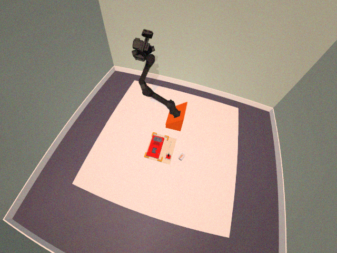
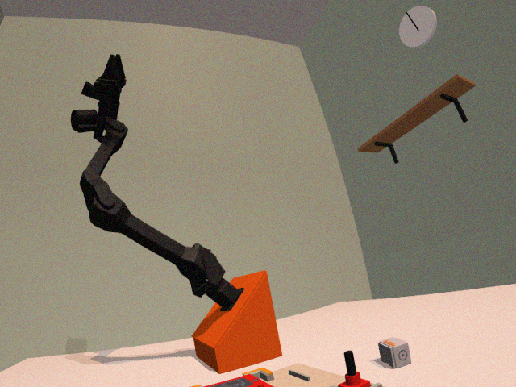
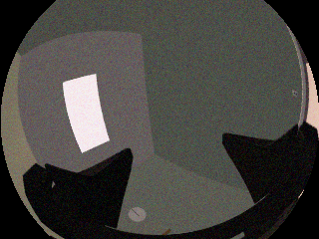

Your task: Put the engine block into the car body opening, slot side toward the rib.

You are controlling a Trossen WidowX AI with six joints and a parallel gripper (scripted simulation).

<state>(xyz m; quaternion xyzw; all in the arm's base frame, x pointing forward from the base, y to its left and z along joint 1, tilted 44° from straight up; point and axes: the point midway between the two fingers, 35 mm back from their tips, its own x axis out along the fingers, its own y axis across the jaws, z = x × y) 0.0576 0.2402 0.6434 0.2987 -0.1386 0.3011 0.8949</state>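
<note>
Right now my gripper tip is 29 cm short of the grey engine block, 38 cm to the right of it and 78 cm above it.
</note>
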